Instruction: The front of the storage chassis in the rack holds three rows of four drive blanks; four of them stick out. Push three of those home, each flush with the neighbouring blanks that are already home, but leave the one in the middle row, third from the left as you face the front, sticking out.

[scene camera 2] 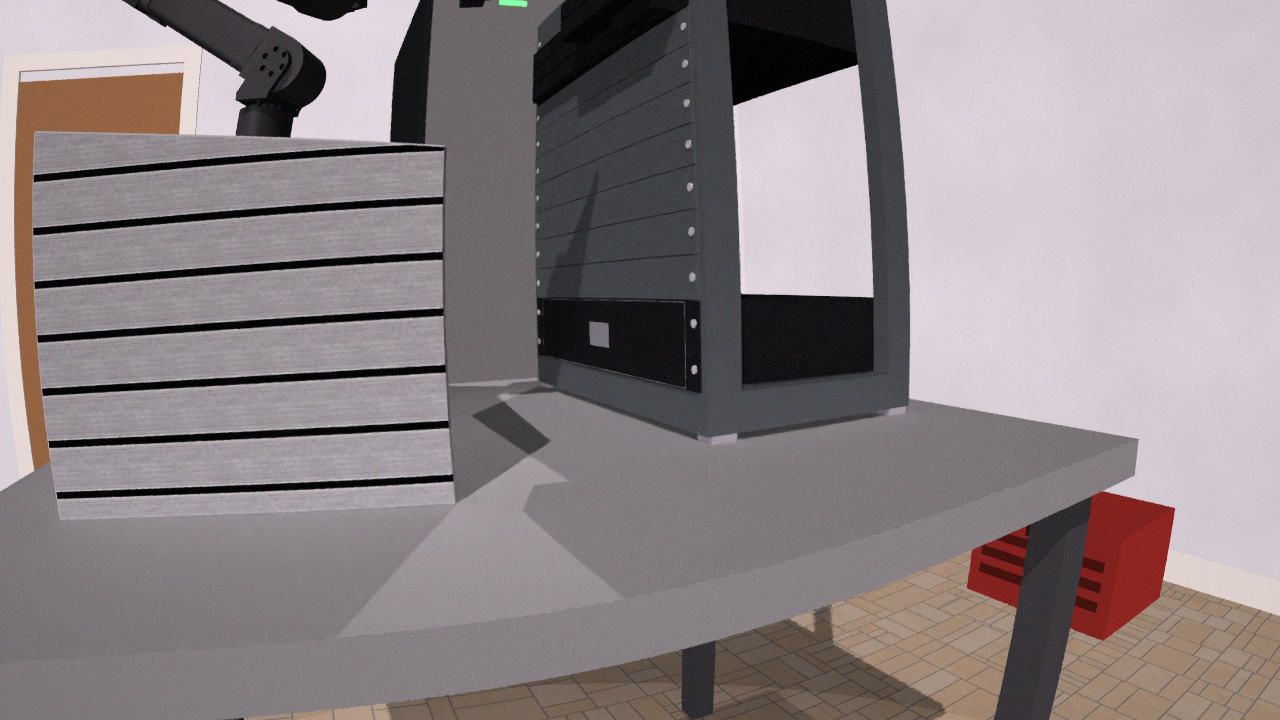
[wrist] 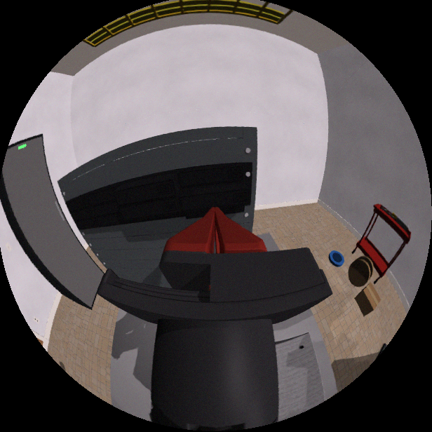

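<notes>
The black storage chassis (scene camera 2: 617,44) (wrist: 150,192) sits high in the grey rack (scene camera 2: 718,268) (wrist: 200,145). Its front is very dark in the wrist view, with faint seams between blanks. Along the lower edge, right of the middle, a dark part seems to stand a little proud; which blanks stick out I cannot tell. My gripper (wrist: 214,212) is shut and empty, its red fingertips together in front of the lower right part of the chassis front. Whether they touch it is unclear. In the scene view the gripper is out of frame; part of the arm (scene camera 2: 286,71) shows at upper left.
A slatted metallic block (scene camera 2: 241,286) stands on the grey table (scene camera 2: 805,510), left of the rack. A tall grey cabinet (scene camera 2: 483,223) (wrist: 45,215) with a green light stands left of the rack in the wrist view. A black unit (scene camera 2: 644,344) fills the rack's bottom.
</notes>
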